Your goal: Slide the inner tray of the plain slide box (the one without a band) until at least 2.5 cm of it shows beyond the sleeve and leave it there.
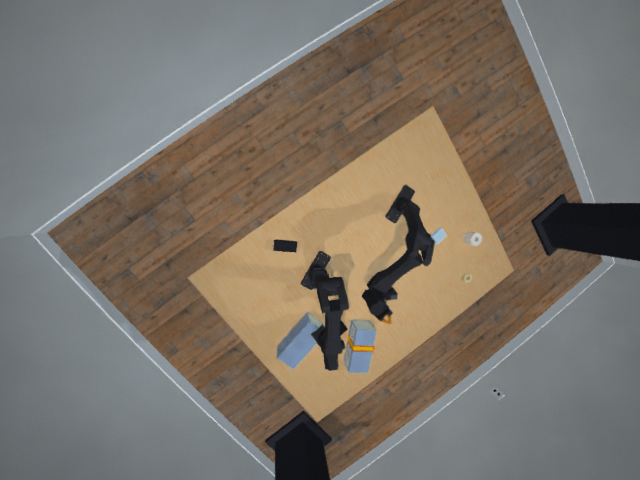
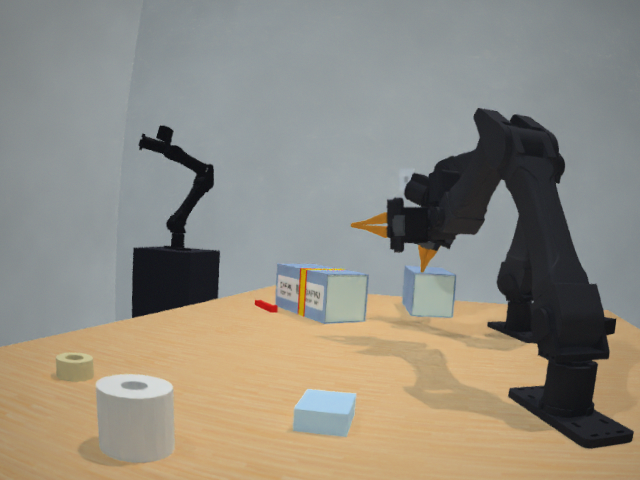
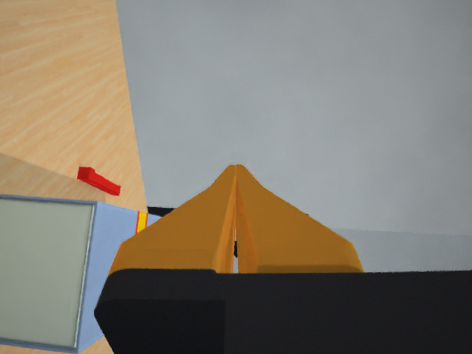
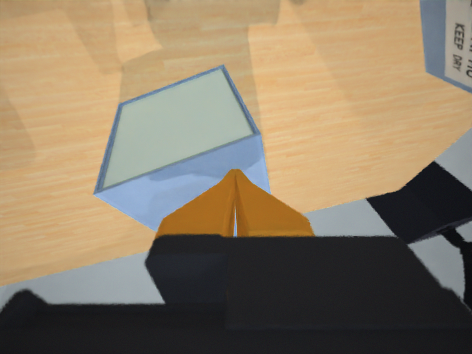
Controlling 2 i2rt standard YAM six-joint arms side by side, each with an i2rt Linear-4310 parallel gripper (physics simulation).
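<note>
Left gripper (image 2: 351, 225), (image 3: 235, 177). Right gripper (image 4: 235, 176). Banded box (image 2: 328, 295), (image 1: 361, 337), (image 3: 64, 248). Plain slide box (image 2: 409, 271), (image 1: 298, 342), (image 4: 148, 198); out of frame in image 3. Light blue block (image 2: 321, 412); out of frame in image 3. White roll (image 2: 135, 413). Tape ring (image 2: 76, 367).
</note>
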